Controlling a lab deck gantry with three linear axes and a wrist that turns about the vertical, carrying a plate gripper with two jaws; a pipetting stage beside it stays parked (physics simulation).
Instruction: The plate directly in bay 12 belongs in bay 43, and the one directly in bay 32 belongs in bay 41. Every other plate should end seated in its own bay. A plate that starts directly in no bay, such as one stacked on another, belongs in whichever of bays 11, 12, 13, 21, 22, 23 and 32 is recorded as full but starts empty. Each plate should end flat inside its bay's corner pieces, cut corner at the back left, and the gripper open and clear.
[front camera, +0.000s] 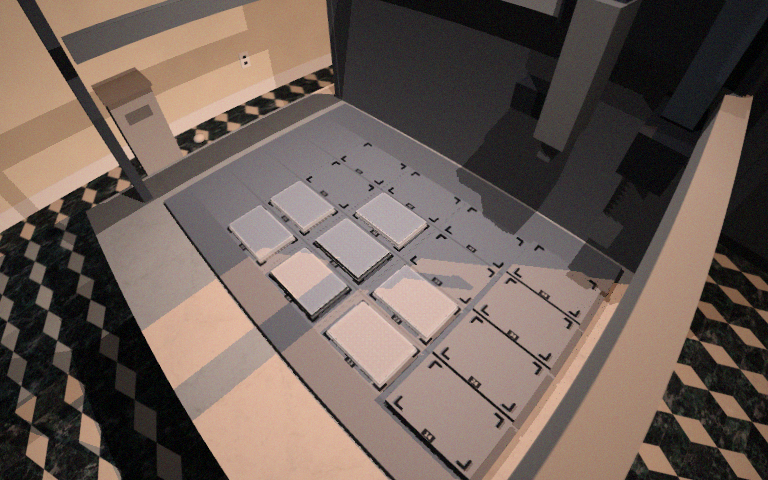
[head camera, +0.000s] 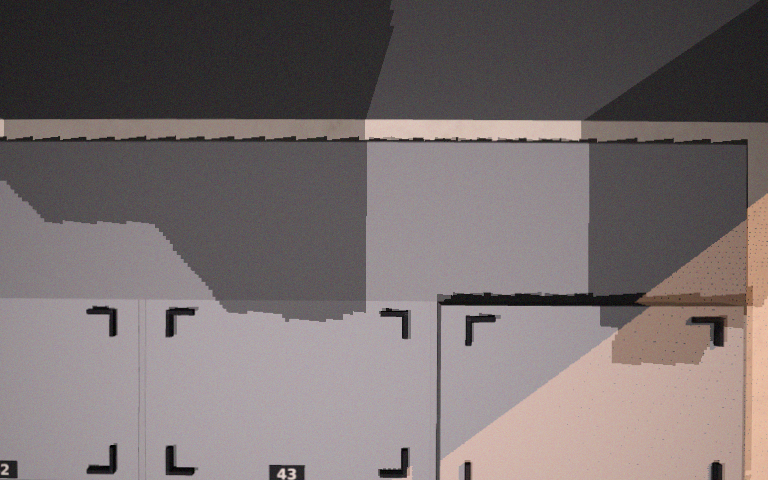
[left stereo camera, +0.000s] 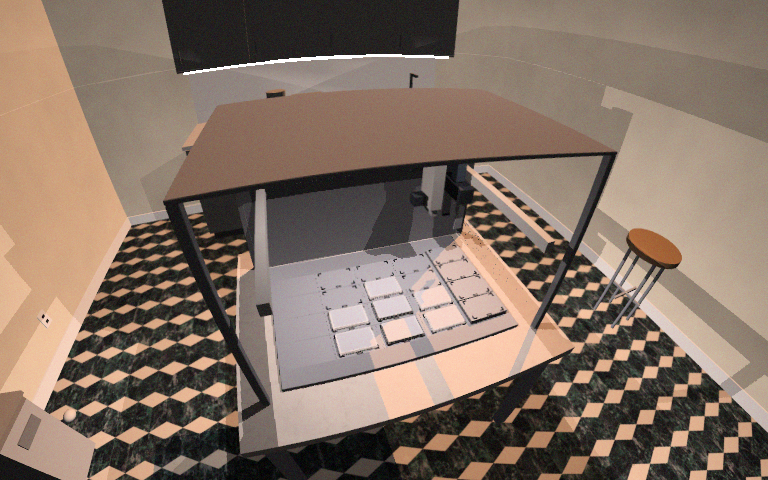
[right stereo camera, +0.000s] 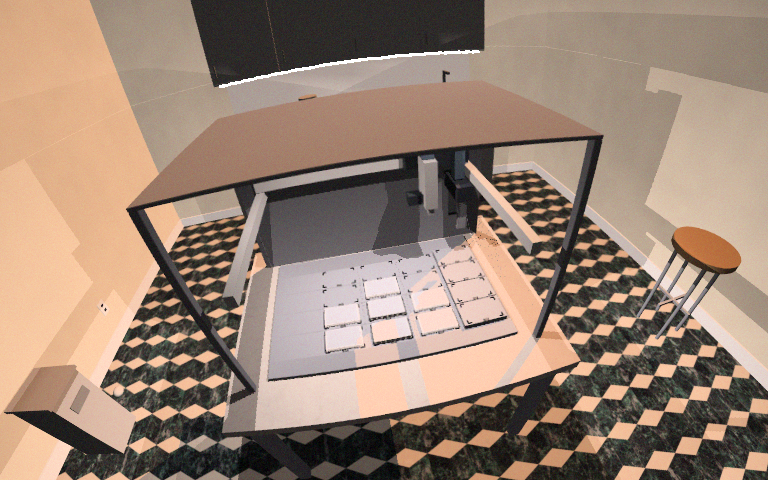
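Where they show: gripper, fingertip midpoint: (front camera: 609, 223) (left stereo camera: 451, 221) (right stereo camera: 456, 220); robot's base at its link origin: (front camera: 229, 229) (left stereo camera: 340, 356) (right stereo camera: 326, 352).
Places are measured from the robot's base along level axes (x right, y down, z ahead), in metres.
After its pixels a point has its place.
Pale plates lie in bay 11 (front camera: 260, 229) @[x -0.045, y -0.014, z 0.064 m] (left stereo camera: 355, 341) @[x -0.036, y -0.014, z 0.060 m], bay 12 (front camera: 309, 278) @[x -0.045, y -0.015, z 0.230 m] (left stereo camera: 402, 328) @[x -0.043, y -0.014, z 0.229 m], bay 13 (front camera: 372, 341) @[x -0.043, y -0.014, z 0.396 m] (left stereo camera: 443, 318) @[x -0.038, y -0.014, z 0.384 m], bay 21 (front camera: 303, 203) @[x -0.152, y -0.014, z 0.069 m], bay 22 (front camera: 352, 246) @[x -0.149, y -0.015, z 0.231 m], bay 23 (front camera: 416, 300) @[x -0.148, y -0.015, z 0.396 m] and bay 32 (front camera: 390, 216) @[x -0.257, y -0.014, z 0.228 m] (right stereo camera: 381, 287) @[x -0.251, y -0.014, z 0.227 m]. Those in bays 12 and 22 show darker, thicker-looking sides. Cut corners are too small to tell. Bay 41 (front camera: 373, 163) @[x -0.363, y 0.000, z 0.067 m] and bay 43 (front camera: 484, 236) @[x -0.363, y 0.000, z 0.393 m] (head camera: 288, 390) @[x -0.365, y 0.000, z 0.393 m] are empty. My gripper (front camera: 546, 153) (left stereo camera: 433, 212) (right stereo camera: 431, 210) appears high at the back right under the grey column, away from the plates; its jaws are too dark and small to read.
Bay 31 (front camera: 339, 183) @[x -0.257, y 0.000, z 0.063 m], bay 42 (front camera: 424, 196) @[x -0.363, y 0.000, z 0.230 m], bay 33 (front camera: 453, 267) @[x -0.257, y 0.000, z 0.394 m] and bay 44 (head camera: 538, 350) @[x -0.392, y -0.014, z 0.527 m] hold no plate. A black block (front camera: 651, 164) @[x -0.325, y -0.324, z 0.577 m] hangs right of the grey column (front camera: 586, 73) @[x -0.329, y -0.388, z 0.465 m]. A pale rail (front camera: 668, 283) @[x -0.076, y -0.400, z 0.617 m] crosses the right side.
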